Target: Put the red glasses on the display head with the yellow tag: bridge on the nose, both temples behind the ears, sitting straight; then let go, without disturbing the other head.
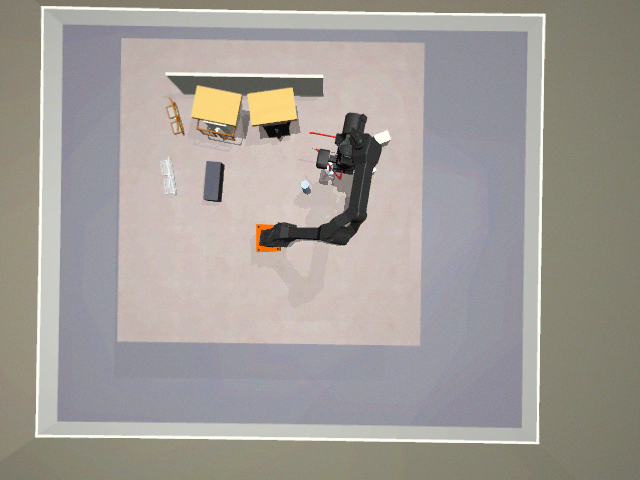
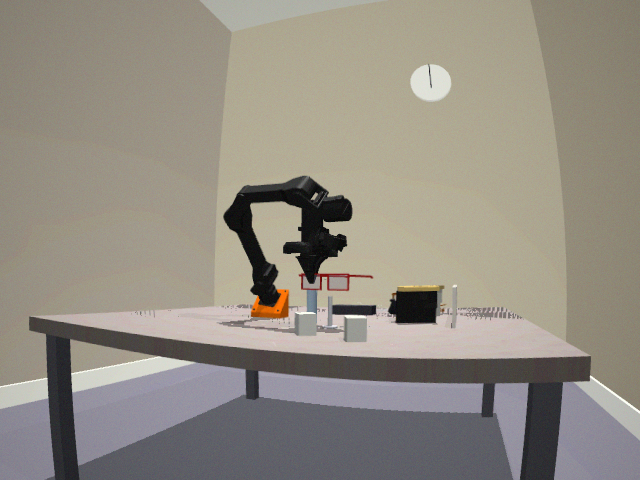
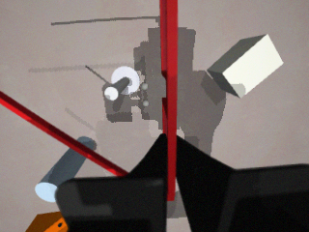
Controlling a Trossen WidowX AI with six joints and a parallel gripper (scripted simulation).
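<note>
Now: the thin grey peg 3 cm ahead of my gripper tip, 4 cm to the left of it and 9 cm below it. The rest, counted from my gripper tip: dark display head (19 cm ahead, 28 cm to the left, 6 cm below); pale blue cylinder (6 cm behind, 14 cm to the left, 7 cm below); white panel (33 cm ahead, 41 cm to the left, 6 cm below).
</note>
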